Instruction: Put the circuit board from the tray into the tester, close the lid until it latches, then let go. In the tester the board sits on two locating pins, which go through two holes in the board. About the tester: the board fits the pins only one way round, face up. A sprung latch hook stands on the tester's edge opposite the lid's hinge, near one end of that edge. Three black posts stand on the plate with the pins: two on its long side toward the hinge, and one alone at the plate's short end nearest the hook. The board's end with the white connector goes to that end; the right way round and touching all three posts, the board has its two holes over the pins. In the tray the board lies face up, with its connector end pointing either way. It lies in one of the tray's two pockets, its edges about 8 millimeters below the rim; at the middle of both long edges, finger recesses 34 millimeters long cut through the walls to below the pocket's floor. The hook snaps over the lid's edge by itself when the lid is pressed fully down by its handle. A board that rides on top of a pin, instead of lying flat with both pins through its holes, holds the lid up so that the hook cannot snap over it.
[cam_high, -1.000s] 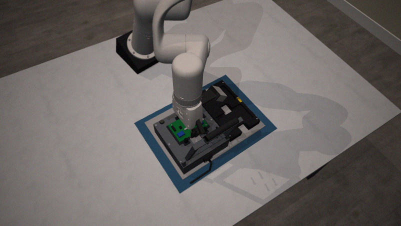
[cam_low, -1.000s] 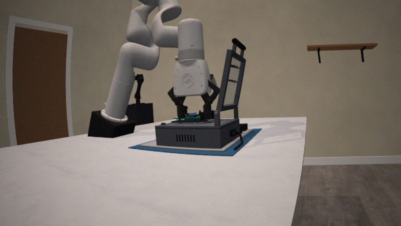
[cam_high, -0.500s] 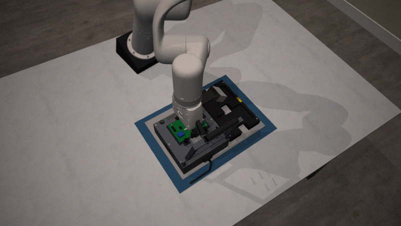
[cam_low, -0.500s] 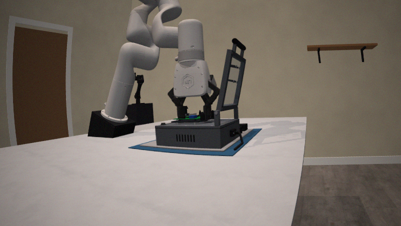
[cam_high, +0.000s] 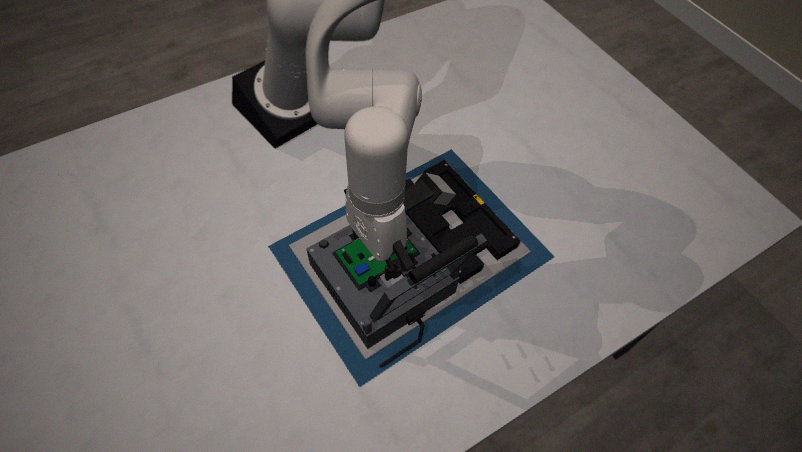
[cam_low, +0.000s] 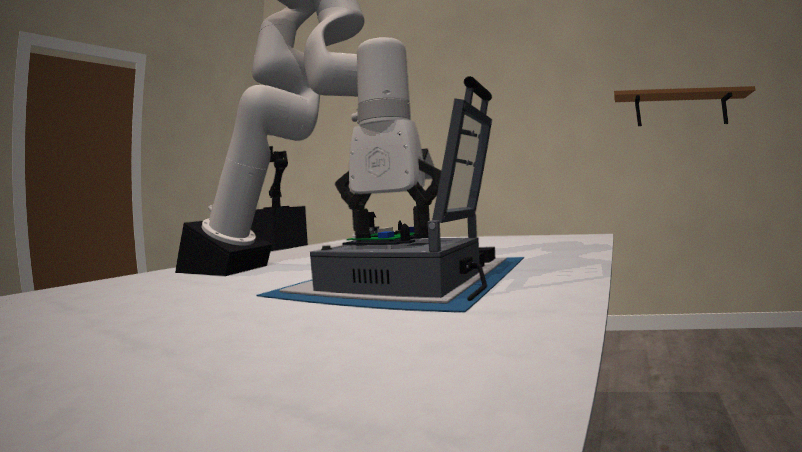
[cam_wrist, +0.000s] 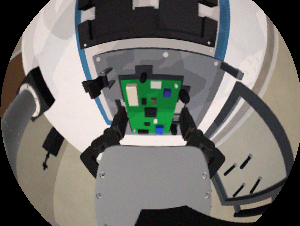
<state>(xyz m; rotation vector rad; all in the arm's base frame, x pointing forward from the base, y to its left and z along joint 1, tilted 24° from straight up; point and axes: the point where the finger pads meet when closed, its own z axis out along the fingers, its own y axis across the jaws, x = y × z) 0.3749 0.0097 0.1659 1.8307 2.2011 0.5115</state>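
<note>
Now: the green circuit board 1 cm below my hand. From my hand the other things lie so: lid (12 cm ahead, 2 cm to the left, 10 cm above); then pin plate (1 cm to the left, 1 cm below); then tester (2 cm ahead, 4 cm to the left, 3 cm above).
</note>
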